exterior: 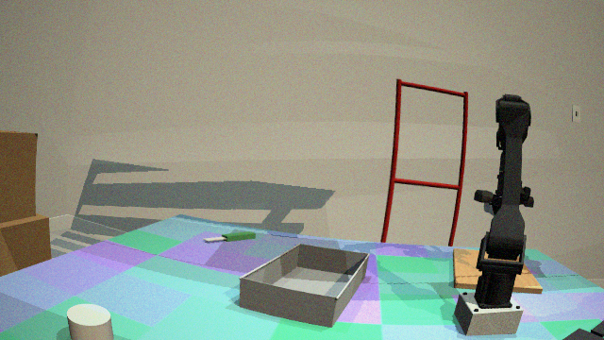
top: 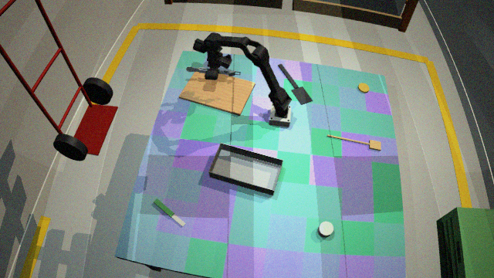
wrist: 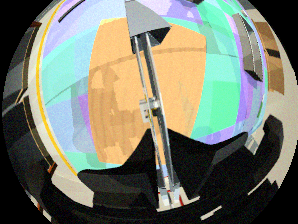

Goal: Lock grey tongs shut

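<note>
The wooden board lies 10 cm below my gripper tip and 1 cm to the left of it. Round my gripper tip: grey roasting tin: 45 cm ahead, 27 cm to the left, 8 cm below; then black spatula: 42 cm to the left, 14 cm behind, 11 cm below; then green-handled tool: 74 cm ahead, 10 cm below, 1 cm to the right.
</note>
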